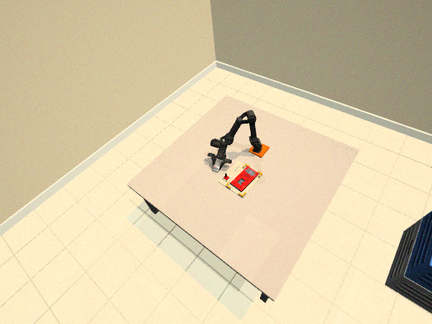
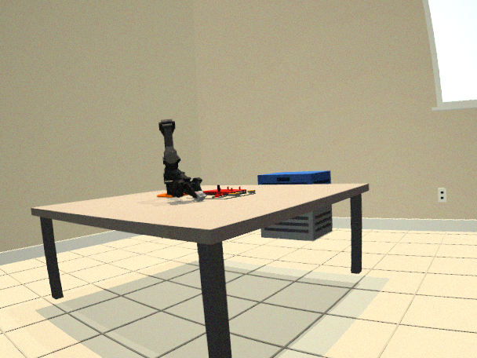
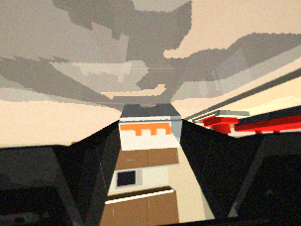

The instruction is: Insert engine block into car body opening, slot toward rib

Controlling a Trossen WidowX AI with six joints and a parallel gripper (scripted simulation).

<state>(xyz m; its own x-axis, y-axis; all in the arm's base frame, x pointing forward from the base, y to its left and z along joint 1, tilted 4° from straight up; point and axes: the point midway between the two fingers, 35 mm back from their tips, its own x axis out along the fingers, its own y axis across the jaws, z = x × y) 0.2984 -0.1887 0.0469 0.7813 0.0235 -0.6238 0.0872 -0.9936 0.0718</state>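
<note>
Now: gripper tip right at the engine block.
</note>
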